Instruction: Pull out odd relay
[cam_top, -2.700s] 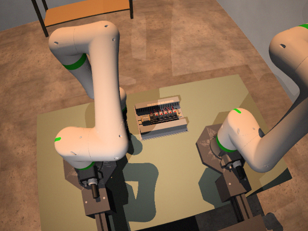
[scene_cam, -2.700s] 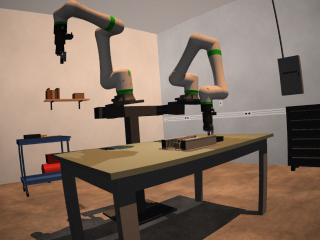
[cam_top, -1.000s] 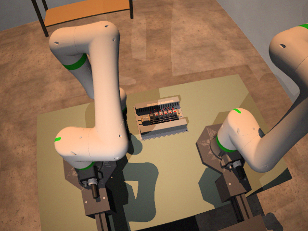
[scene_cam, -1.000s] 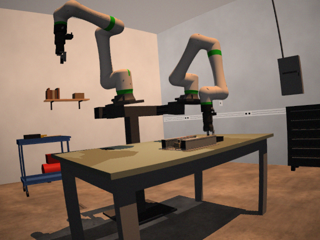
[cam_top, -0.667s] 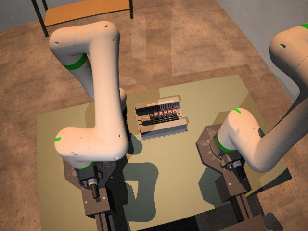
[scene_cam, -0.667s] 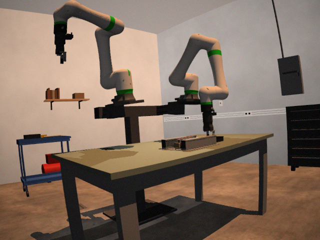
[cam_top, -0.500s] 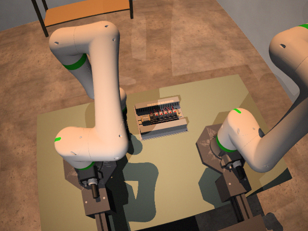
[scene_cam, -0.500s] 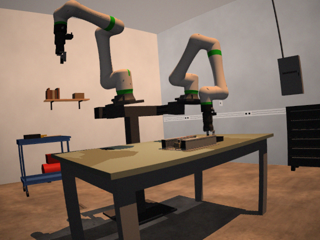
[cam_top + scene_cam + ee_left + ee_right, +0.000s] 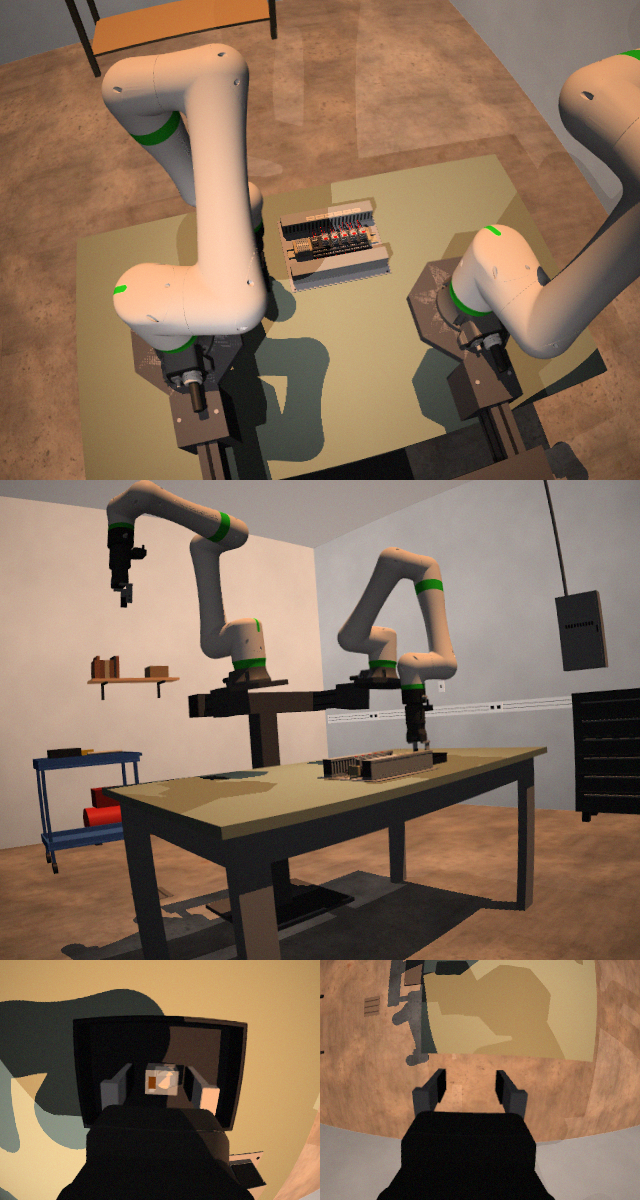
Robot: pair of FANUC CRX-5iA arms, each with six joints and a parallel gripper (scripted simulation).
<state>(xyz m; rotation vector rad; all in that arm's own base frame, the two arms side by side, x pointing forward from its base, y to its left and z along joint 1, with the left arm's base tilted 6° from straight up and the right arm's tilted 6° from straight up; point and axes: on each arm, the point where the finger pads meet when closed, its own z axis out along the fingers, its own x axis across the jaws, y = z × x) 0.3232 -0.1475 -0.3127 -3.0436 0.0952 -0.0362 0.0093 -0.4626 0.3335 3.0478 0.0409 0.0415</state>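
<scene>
Right now my left hand is 20 mm above the black parts tray. From my left hand the other things lie so: relay panel 280 mm to the right, 70 mm ahead, 10 mm below.
</scene>
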